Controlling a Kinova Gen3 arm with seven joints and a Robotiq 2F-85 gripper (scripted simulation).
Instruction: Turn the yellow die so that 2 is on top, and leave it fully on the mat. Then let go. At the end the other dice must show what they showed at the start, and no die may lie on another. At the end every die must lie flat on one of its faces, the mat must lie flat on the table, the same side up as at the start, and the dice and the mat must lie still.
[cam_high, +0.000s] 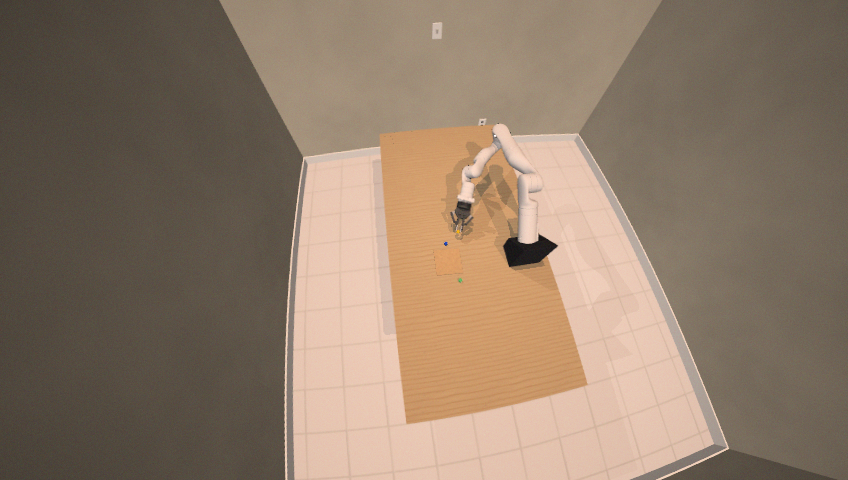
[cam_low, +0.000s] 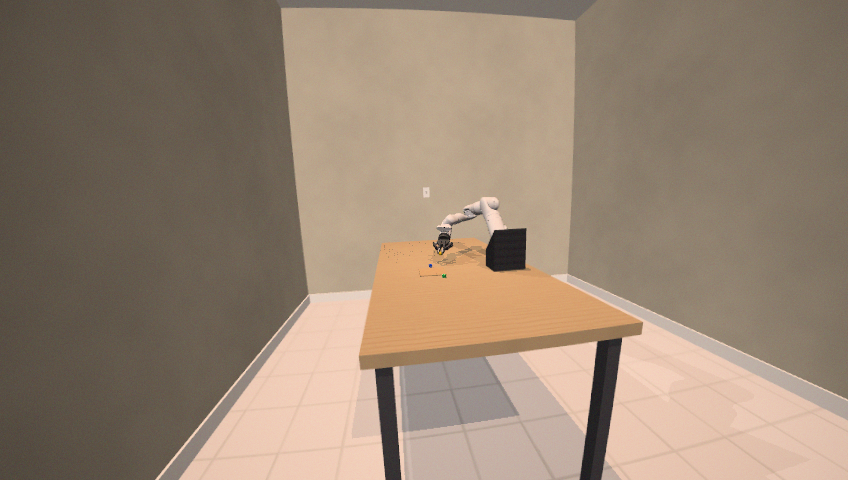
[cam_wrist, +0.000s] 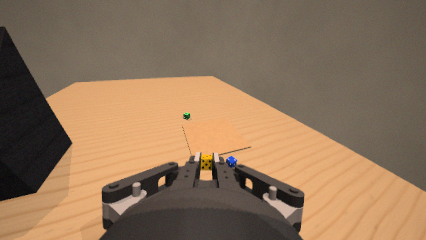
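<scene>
Now: hand 70 mm short of the blue die, 70 mm above it and 40 mm to the right of it. The rest, counted from my hand: green die (260 mm to the left, 70 mm below, 40 mm ahead); tan mat (150 mm to the left, 80 mm below, 80 mm ahead); yellow die (10 mm to the left, 10 mm below).
</scene>
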